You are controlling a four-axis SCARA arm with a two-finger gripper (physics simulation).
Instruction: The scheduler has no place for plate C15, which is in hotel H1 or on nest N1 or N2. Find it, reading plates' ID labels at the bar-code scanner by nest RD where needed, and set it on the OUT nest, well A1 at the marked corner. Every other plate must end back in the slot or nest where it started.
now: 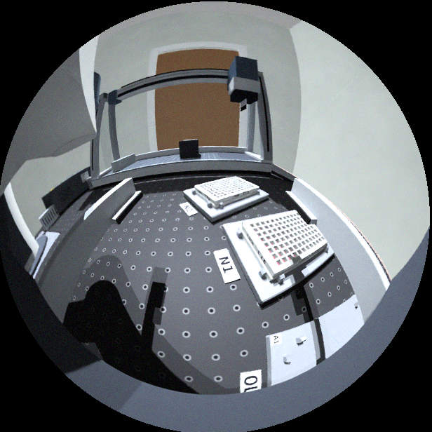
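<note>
My gripper [213, 181] is open, its two grey fingers wide apart at left and right, with no plate between them. A white many-well plate [285, 241] sits on nest N1 [257, 288], right of centre, below and near the right finger. Another white plate [227, 189] sits on nest N2 [215, 216], farther back. No ID label on either plate is readable here. The OUT nest [287, 372] shows in part at the lower right, with pegs and an A1 mark at its near left corner; no plate shows on its visible part. Hotel H1 and the scanner cannot be made out.
A perforated dark deck [187, 270] lies below, with arm shadows on it. A gantry frame [175, 75] with a dark blue head [243, 70] stands at the back. A small black block [189, 148] stands on its base. A dark low unit [67, 190] is at the left.
</note>
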